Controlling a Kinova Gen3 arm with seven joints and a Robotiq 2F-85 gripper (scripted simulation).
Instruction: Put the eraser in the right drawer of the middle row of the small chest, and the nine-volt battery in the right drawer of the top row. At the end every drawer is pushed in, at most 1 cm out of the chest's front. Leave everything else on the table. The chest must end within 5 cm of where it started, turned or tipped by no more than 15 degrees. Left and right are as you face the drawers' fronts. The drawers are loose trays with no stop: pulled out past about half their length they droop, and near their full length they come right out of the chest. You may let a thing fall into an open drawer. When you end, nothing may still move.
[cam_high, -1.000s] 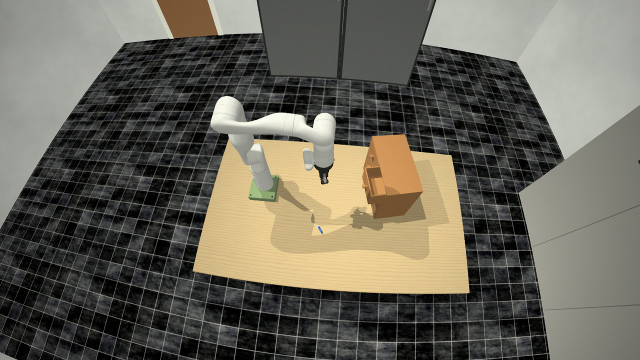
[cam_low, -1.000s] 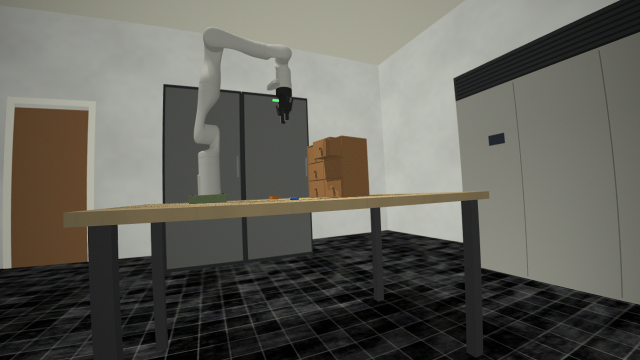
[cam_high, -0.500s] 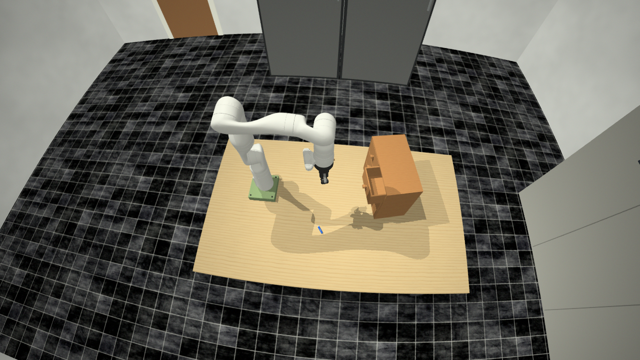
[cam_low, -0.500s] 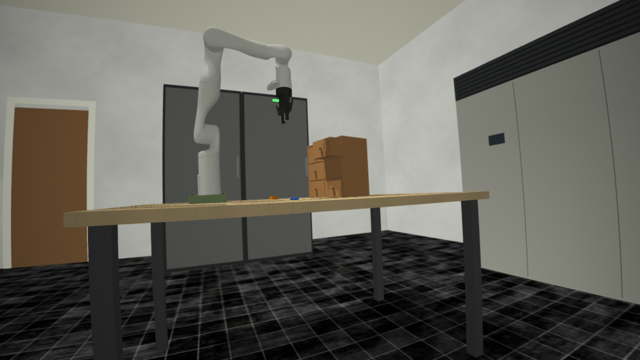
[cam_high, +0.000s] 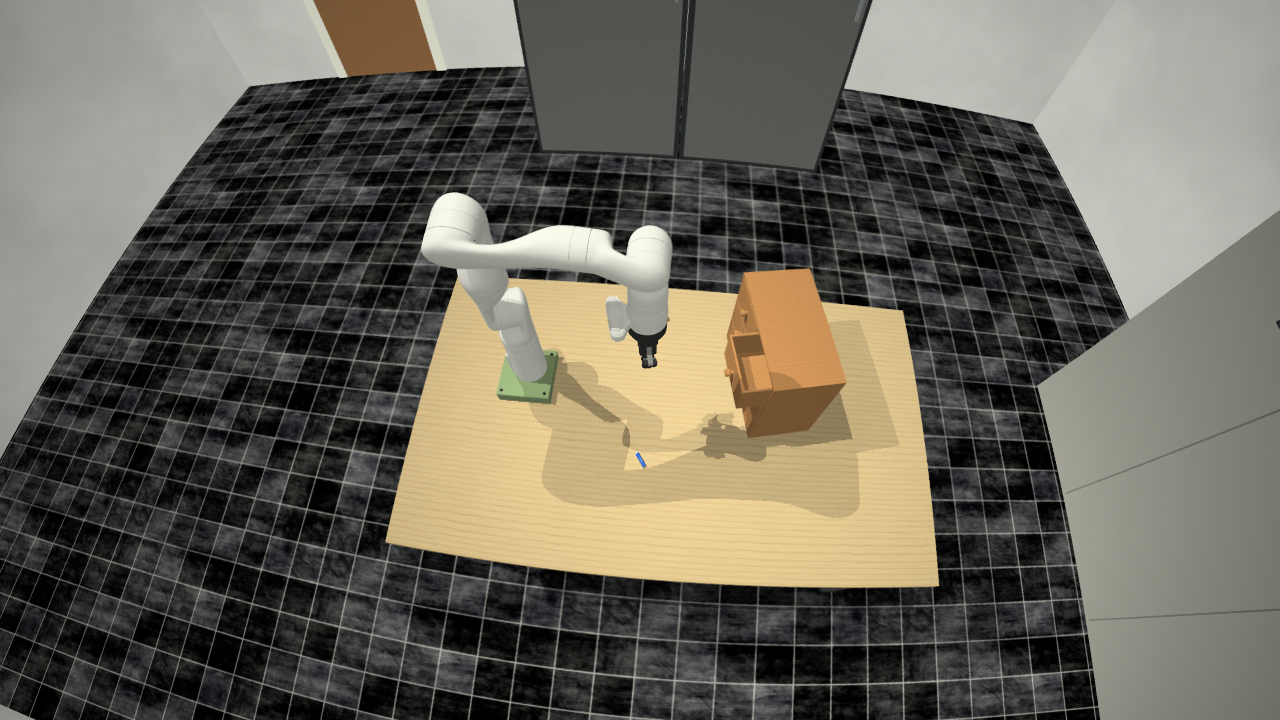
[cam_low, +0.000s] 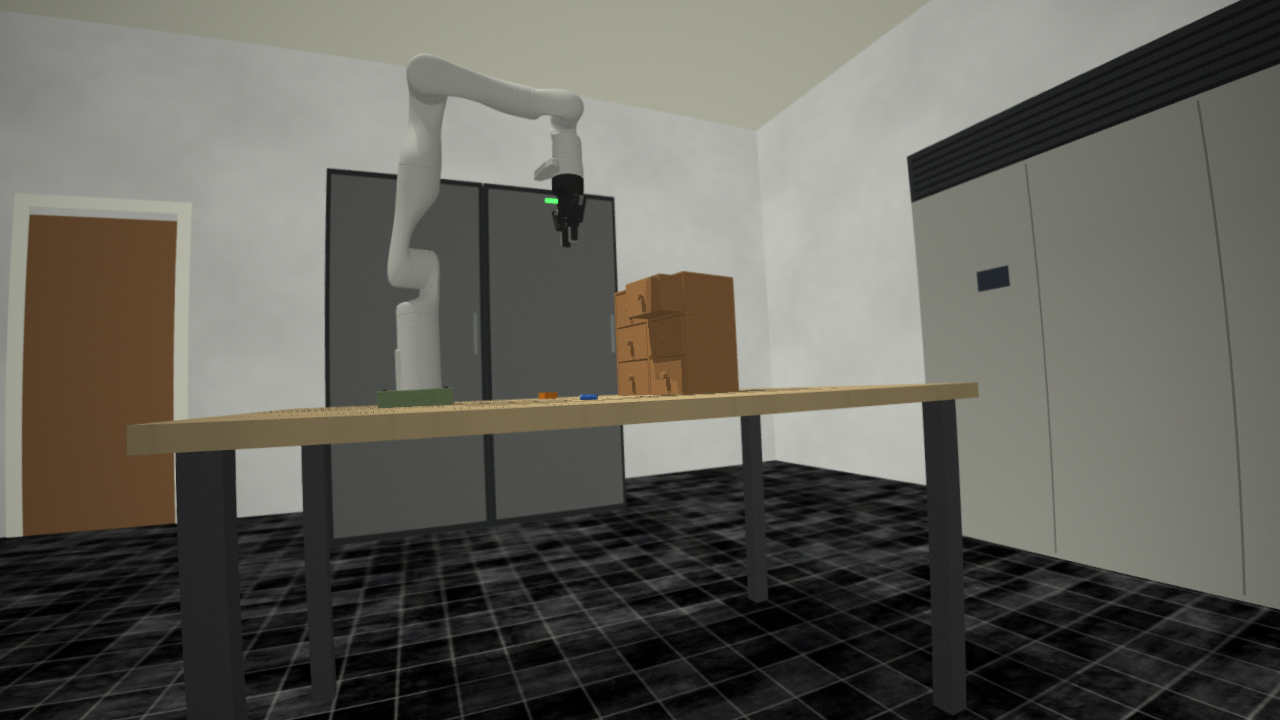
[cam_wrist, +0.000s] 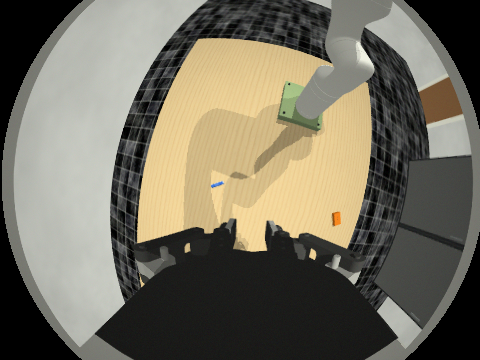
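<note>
The nine-volt battery is 370 mm below my hand, 330 mm to the left of it and 40 mm behind it. The rest, counted from my hand: eraser (350 mm ahead, 260 mm below, 160 mm to the left); then blue stick (370 mm below, 110 mm to the right, 20 mm ahead).
</note>
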